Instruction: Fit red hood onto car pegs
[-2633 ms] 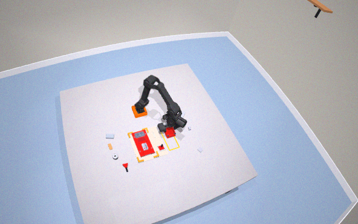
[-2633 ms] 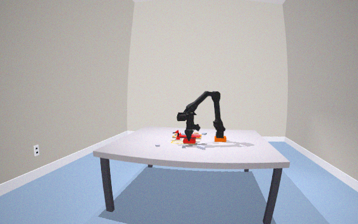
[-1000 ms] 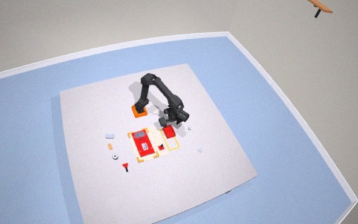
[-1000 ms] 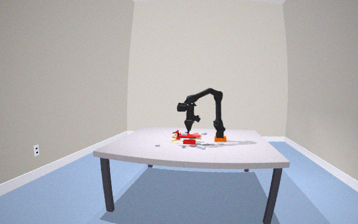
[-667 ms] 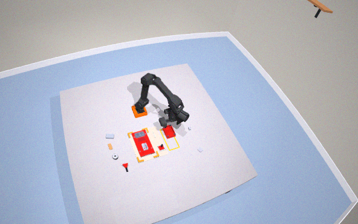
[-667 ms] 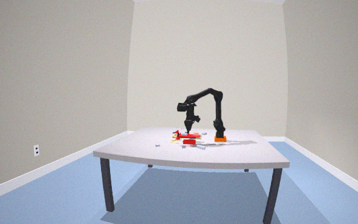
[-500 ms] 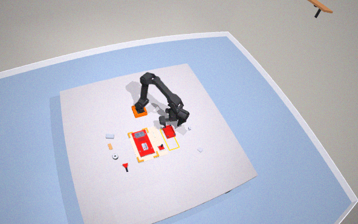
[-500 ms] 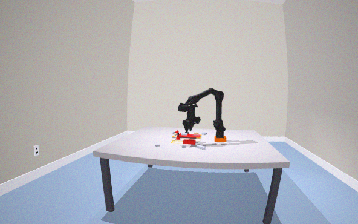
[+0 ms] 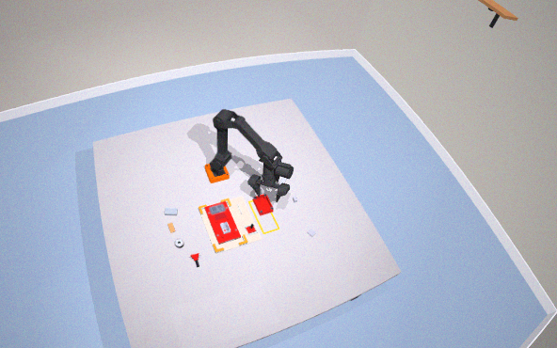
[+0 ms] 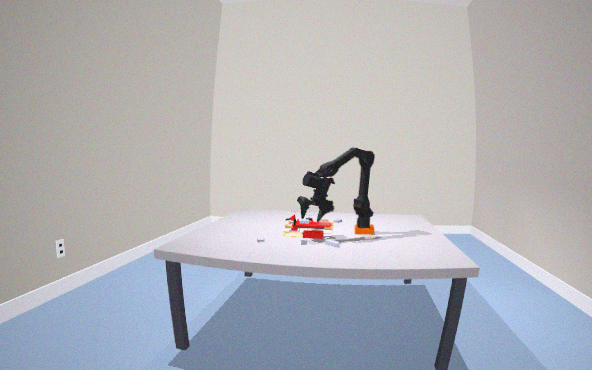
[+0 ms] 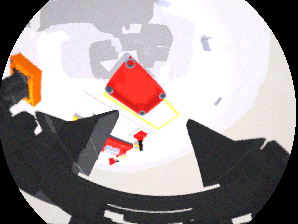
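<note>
My gripper tip is now 7 cm above the red hood, 2 cm past it and 1 cm to the left of it. The rest, counted from my gripper tip: cream jig board: 21 cm to the right, 7 cm below, 1 cm ahead; then wheel: 46 cm to the right, 7 cm below, 2 cm ahead; then black stem: 12 cm to the right, 8 cm ahead, 5 cm below.
</note>
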